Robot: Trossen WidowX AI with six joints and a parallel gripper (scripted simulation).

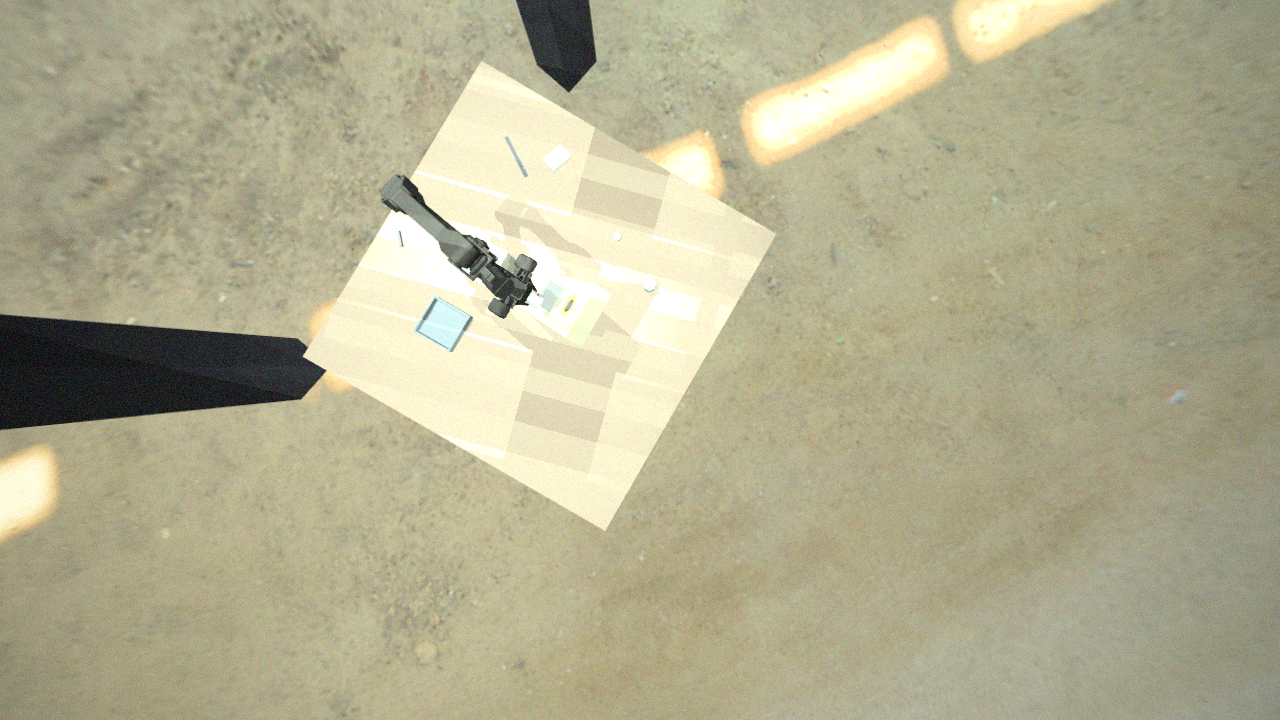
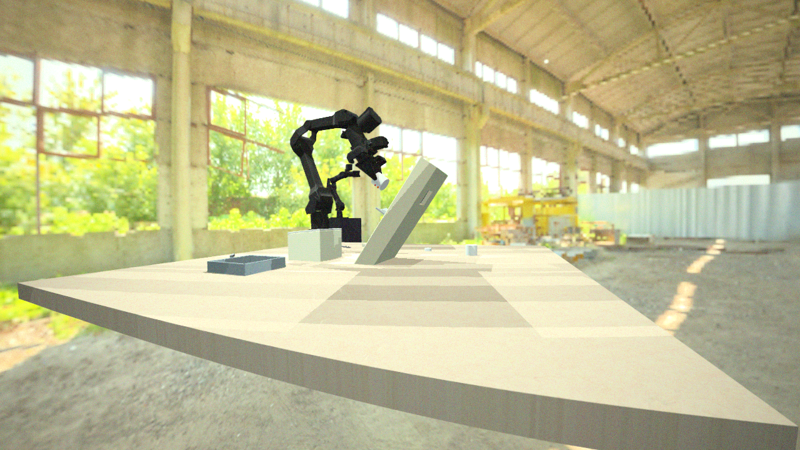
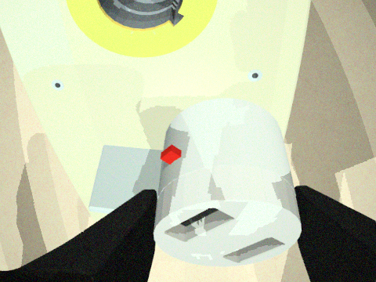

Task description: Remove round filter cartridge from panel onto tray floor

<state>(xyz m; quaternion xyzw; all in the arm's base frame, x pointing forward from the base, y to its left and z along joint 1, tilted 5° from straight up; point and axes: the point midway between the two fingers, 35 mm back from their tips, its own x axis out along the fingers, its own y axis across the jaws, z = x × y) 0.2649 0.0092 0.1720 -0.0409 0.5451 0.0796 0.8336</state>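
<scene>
My gripper tip is 30 cm to the left of the blue-grey tray, 27 cm past it and 26 cm above it. The rest, counted from my gripper tip: round filter cartridge right at my gripper tip; white square 45 cm to the left, 36 cm behind, 26 cm below; service panel 11 cm below, 6 cm ahead, 5 cm to the left.
</scene>
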